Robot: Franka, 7 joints.
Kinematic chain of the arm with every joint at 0, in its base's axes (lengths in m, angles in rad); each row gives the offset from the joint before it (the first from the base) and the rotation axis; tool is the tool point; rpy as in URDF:
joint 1: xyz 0 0 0.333 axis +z
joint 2: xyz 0 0 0 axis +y
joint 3: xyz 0 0 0.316 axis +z
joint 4: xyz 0.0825 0 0 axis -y
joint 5: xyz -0.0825 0 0.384 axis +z
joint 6: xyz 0 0 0 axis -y
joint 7: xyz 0.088 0 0 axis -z
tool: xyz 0 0 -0.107 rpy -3.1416 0 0
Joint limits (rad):
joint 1: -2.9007..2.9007
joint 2: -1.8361..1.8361
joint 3: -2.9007..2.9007
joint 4: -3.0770..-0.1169
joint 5: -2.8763..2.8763
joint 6: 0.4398..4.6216
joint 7: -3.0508..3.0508
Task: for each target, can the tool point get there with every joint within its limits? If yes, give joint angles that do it. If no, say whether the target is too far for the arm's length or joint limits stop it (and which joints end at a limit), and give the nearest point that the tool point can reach.
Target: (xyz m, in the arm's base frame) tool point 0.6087 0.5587 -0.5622
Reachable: no: too far | nearest point 0.4417 0.4055 -0.2564 | short by 0.381 m
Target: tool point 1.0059 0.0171 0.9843
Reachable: no: too far | nearest point 0.7200 0.0122 0.7992 | short by 0.341 m
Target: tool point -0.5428 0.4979 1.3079
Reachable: no: too far | nearest point -0.3811 0.3496 1.0175 | short by 0.364 m
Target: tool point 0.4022 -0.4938 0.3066
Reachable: yes | joints 0.2766 1.0896 -1.2928 -1.9893 0.6721 2.7573 -0.3083
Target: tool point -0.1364 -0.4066 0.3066
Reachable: yes | joints -0.5742 1.4939 -1.1640 -2.2827 -1.2870 0.8198 0.8757
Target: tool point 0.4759 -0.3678 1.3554
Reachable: no: too far | nearest point 0.3442 -0.2660 1.0724 | short by 0.328 m
